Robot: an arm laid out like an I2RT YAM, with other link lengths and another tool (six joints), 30 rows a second.
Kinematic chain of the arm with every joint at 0, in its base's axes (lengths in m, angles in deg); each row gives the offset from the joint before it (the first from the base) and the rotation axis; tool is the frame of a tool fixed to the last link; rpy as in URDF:
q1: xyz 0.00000 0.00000 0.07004 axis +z
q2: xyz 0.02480 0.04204 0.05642 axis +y
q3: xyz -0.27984 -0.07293 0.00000 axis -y
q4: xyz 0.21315 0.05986 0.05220 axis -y
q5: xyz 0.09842 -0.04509 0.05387 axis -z
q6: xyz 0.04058 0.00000 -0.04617 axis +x
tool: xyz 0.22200 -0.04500 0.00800 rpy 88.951 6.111 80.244
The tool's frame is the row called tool.
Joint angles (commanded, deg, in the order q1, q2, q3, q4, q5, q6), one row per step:
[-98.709, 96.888, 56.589, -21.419, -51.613, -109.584]
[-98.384, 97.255, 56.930, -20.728, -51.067, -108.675]
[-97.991, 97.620, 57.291, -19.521, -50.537, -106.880]
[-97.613, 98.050, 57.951, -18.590, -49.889, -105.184]
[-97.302, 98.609, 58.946, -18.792, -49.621, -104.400]
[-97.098, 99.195, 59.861, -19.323, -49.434, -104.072]
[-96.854, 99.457, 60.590, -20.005, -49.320, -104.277]
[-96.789, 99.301, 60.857, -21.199, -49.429, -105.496]
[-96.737, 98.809, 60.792, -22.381, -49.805, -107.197]
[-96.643, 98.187, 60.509, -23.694, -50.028, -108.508]
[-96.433, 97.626, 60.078, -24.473, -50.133, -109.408]
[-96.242, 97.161, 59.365, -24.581, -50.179, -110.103]
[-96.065, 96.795, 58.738, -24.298, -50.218, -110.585]
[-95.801, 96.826, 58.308, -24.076, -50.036, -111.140]
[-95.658, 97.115, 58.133, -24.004, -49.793, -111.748]
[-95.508, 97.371, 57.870, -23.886, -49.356, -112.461]
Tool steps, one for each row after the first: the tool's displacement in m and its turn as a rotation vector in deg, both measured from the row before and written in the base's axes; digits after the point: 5 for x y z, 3 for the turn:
[-0.00009, -0.00440, -0.00056, 0.075, 0.198, -0.435]
[-0.00022, -0.00650, 0.00093, 0.172, -0.124, -0.855]
[-0.00066, -0.00724, 0.00137, 0.141, -0.017, -0.886]
[0.00073, -0.00425, 0.00073, 0.357, -0.082, -0.261]
[0.00058, -0.00264, -0.00061, 0.454, -0.008, -0.075]
[0.00159, -0.00077, 0.00046, 0.079, 0.158, 0.299]
[0.00181, 0.00361, -0.00002, -0.116, 0.328, 0.803]
[0.00290, 0.00583, 0.00136, -0.510, 0.287, 1.194]
[0.00273, 0.00704, -0.00005, -0.004, 0.218, 0.940]
[0.00293, 0.00591, -0.00038, -0.020, 0.185, 0.768]
[0.00237, 0.00480, -0.00121, -0.158, 0.186, 0.606]
[0.00192, 0.00290, -0.00037, -0.378, 0.150, 0.468]
[0.00191, 0.00217, -0.00273, -0.152, 0.343, 0.495]
[0.00077, 0.00110, -0.00350, -0.033, 0.400, 0.380]
[0.00035, 0.00122, -0.00431, -0.083, 0.610, 0.366]

